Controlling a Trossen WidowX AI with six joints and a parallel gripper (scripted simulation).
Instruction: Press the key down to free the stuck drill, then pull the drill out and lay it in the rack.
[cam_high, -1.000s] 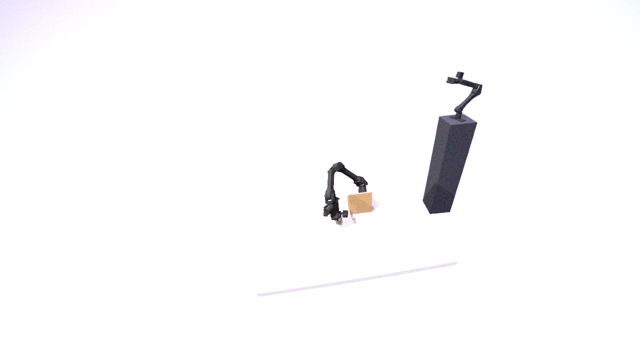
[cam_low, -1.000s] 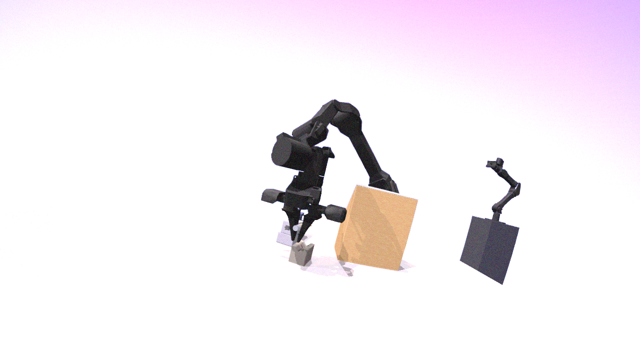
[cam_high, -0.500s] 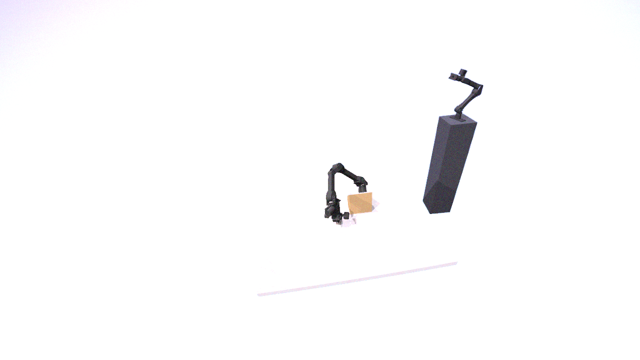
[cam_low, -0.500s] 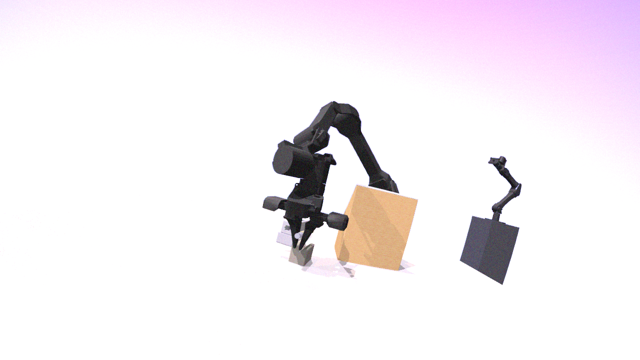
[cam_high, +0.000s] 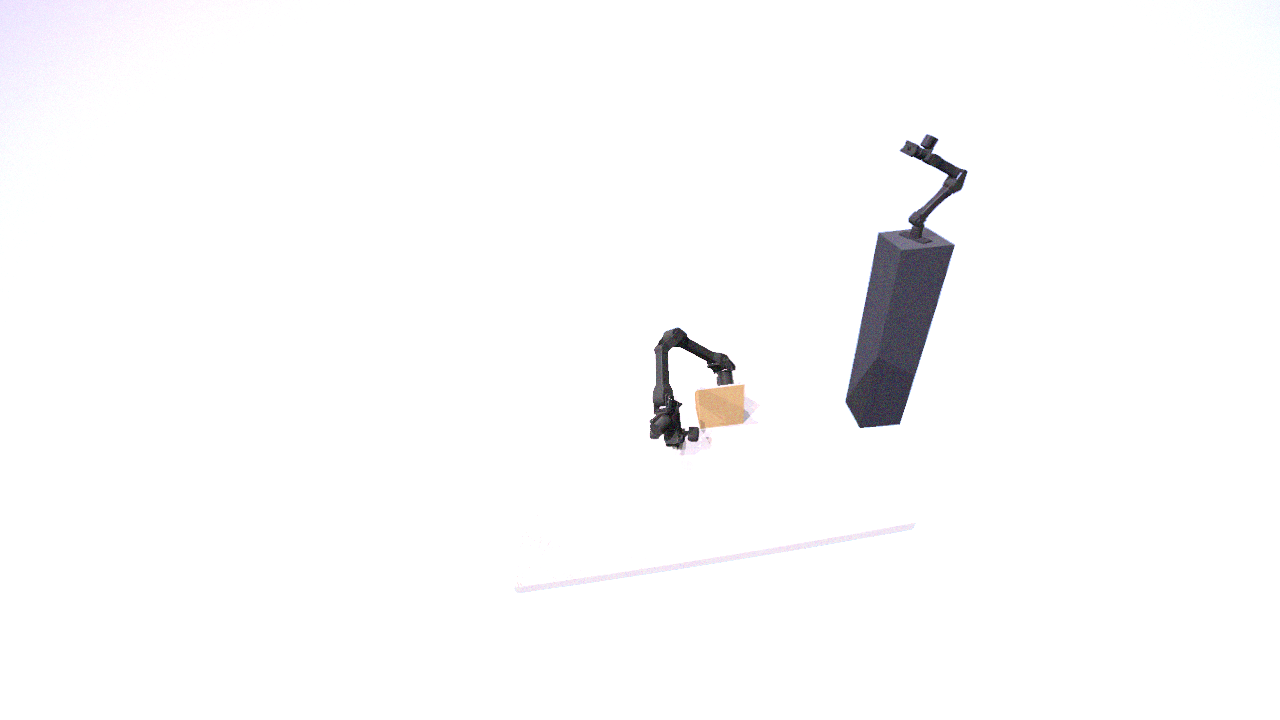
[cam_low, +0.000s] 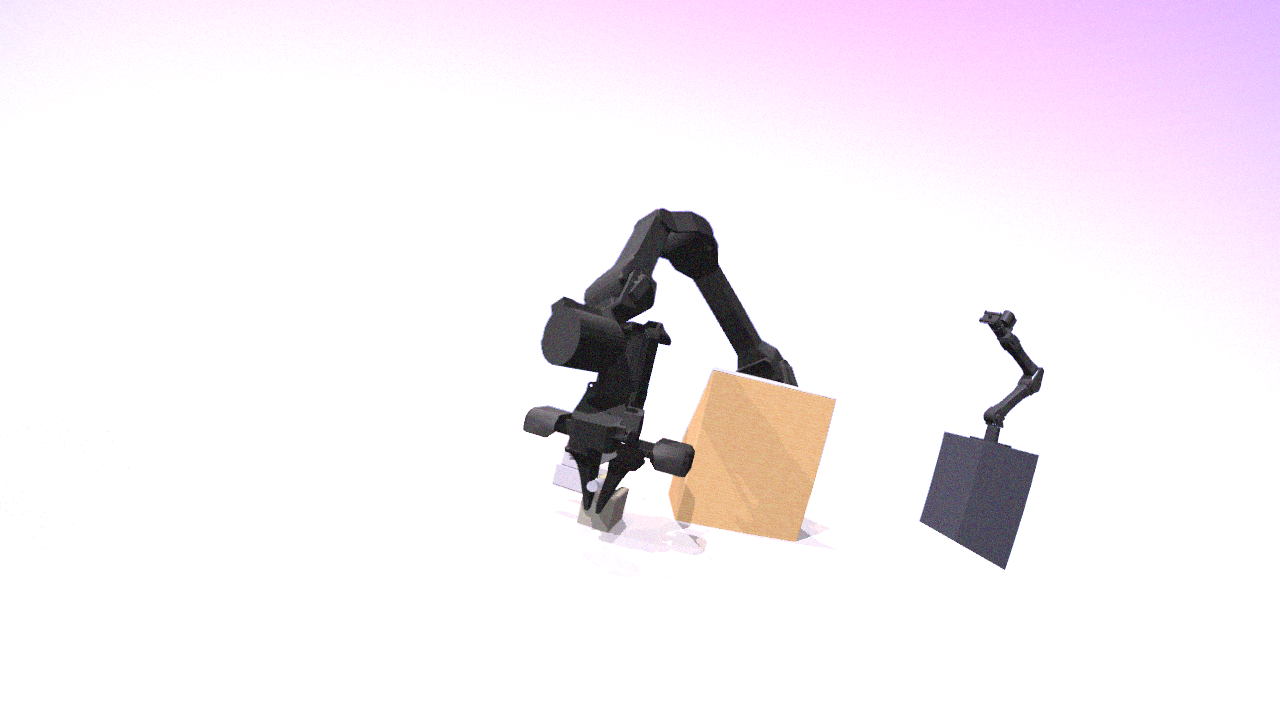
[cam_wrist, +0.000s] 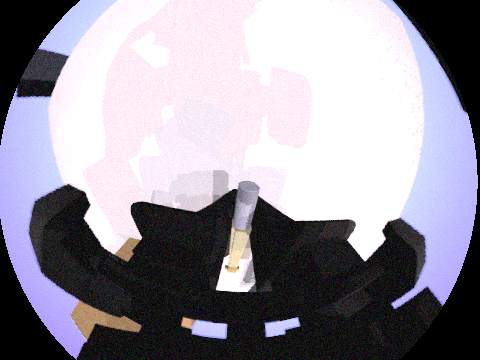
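Right now my gripper tip is 50 mm to the left of the v-notched rack, 10 mm past it and 10 mm above it. From my gripper tip the other things lie so: yellowish key (40 mm to the right, 30 mm above, 10 mm behind); pale grey block (230 mm to the right, 30 mm ahead, 10 mm above); thin dark pin (250 mm to the right, 30 mm ahead, 30 mm above).
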